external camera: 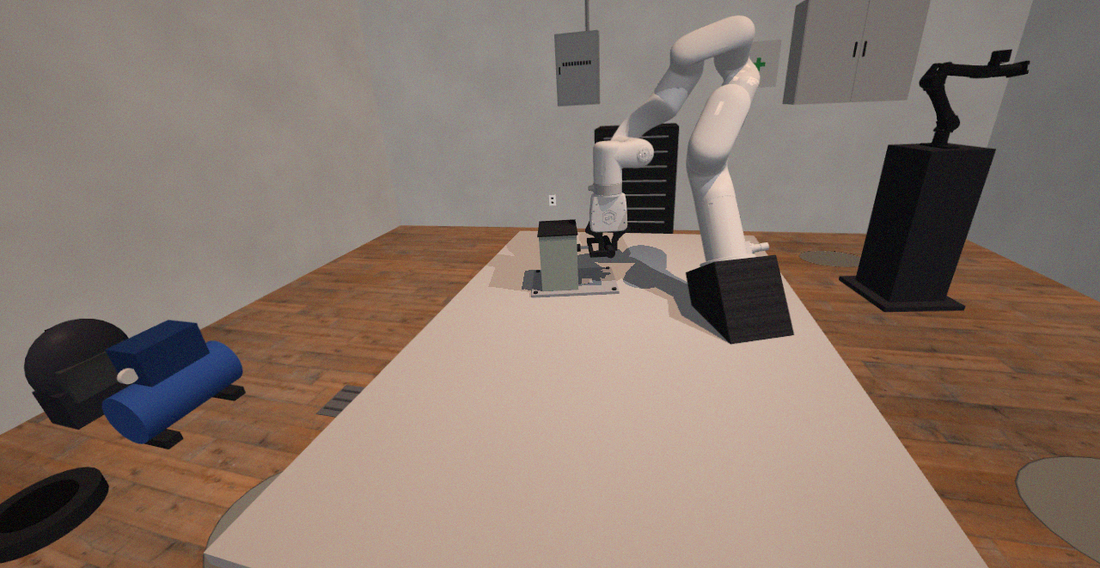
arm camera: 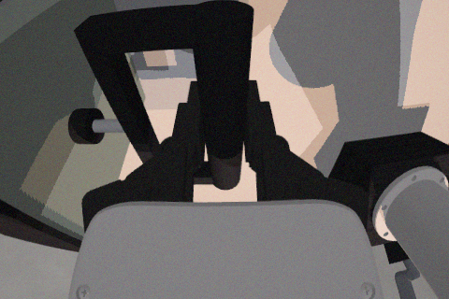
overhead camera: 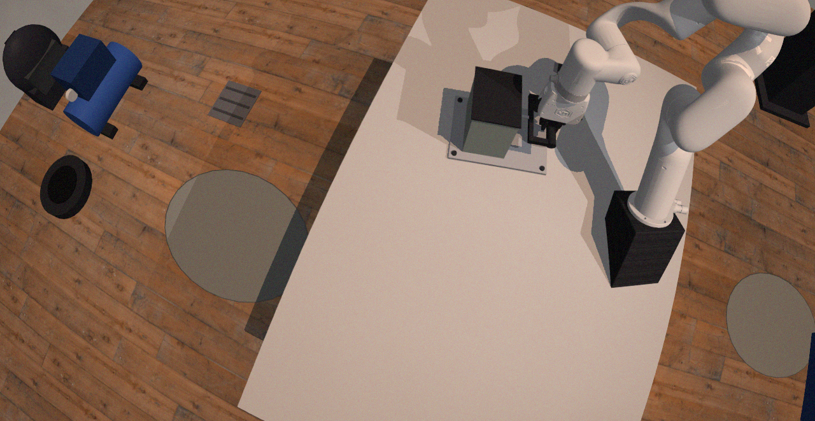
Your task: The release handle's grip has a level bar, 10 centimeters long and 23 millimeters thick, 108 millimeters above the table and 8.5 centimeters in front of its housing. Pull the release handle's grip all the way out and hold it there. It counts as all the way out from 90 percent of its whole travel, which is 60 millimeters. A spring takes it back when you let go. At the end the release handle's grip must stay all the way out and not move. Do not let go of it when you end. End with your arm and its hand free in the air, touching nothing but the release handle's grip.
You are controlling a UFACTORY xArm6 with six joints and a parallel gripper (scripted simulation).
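Now: hand 10 cm short of the grey base plate, 10 cm above it and 1 cm to the right of it.
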